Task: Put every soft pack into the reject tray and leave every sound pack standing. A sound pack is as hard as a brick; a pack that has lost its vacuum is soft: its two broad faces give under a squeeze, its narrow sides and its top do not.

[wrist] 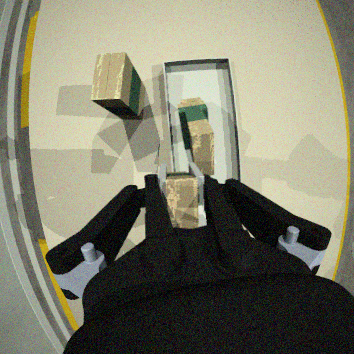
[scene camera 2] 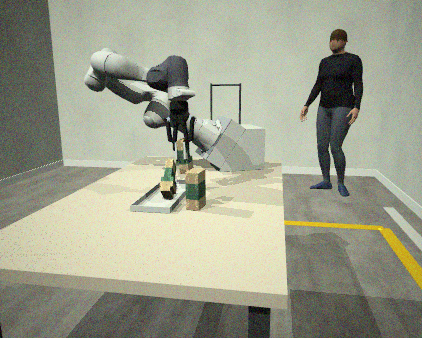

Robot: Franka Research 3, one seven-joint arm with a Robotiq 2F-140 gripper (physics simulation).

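Note:
My gripper [scene camera 2: 181,145] [wrist: 177,173] points down and is shut on a tan pack with a green band [scene camera 2: 184,163] [wrist: 183,201], held upright by its upper part behind the tray in the scene view. Its clearance over the table is hard to tell. The grey-rimmed reject tray [scene camera 2: 150,209] [wrist: 234,115] holds a second tan and green pack [scene camera 2: 169,175] [wrist: 202,145], which is tilted. A third tan and green pack [scene camera 2: 195,190] [wrist: 111,77] stands upright on the table beside the tray. Softness cannot be seen.
The pale table [scene camera 2: 150,250] [wrist: 275,75] carries the tray and the standing pack. The arm's light grey base [scene camera 2: 254,145] is at the table's back. A person [scene camera 2: 340,80] stands on the floor behind the table's right side, near yellow floor lines [scene camera 2: 332,225].

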